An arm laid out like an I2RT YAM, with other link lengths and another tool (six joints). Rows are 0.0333 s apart.
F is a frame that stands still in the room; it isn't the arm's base.
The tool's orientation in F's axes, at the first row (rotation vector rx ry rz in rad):
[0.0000, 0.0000, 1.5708]
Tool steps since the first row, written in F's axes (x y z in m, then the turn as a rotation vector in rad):
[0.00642, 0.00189, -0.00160, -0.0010, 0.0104, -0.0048]
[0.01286, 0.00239, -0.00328, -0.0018, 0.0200, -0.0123]
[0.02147, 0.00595, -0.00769, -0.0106, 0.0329, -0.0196]
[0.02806, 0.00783, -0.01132, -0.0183, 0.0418, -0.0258]
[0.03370, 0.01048, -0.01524, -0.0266, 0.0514, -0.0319]
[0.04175, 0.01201, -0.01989, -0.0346, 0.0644, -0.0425]
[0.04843, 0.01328, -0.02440, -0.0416, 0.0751, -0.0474]
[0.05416, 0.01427, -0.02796, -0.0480, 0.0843, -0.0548]
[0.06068, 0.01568, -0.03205, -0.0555, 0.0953, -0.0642]
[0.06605, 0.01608, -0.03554, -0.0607, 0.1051, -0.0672]
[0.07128, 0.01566, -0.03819, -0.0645, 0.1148, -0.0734]
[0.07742, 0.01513, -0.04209, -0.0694, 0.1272, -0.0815]
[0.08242, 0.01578, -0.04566, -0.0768, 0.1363, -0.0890]
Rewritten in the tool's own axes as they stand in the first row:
[0.00189, -0.00642, -0.00160, 0.0104, 0.0010, -0.0048]
[0.00239, -0.01286, -0.00328, 0.0200, 0.0018, -0.0123]
[0.00595, -0.02147, -0.00769, 0.0329, 0.0106, -0.0196]
[0.00783, -0.02806, -0.01132, 0.0418, 0.0183, -0.0258]
[0.01048, -0.03370, -0.01524, 0.0514, 0.0266, -0.0319]
[0.01201, -0.04175, -0.01989, 0.0644, 0.0346, -0.0425]
[0.01328, -0.04843, -0.02440, 0.0751, 0.0416, -0.0474]
[0.01427, -0.05416, -0.02796, 0.0843, 0.0480, -0.0548]
[0.01568, -0.06068, -0.03205, 0.0953, 0.0555, -0.0642]
[0.01608, -0.06605, -0.03554, 0.1051, 0.0607, -0.0672]
[0.01566, -0.07128, -0.03819, 0.1148, 0.0645, -0.0734]
[0.01513, -0.07742, -0.04209, 0.1272, 0.0694, -0.0815]
[0.01578, -0.08242, -0.04566, 0.1363, 0.0768, -0.0890]

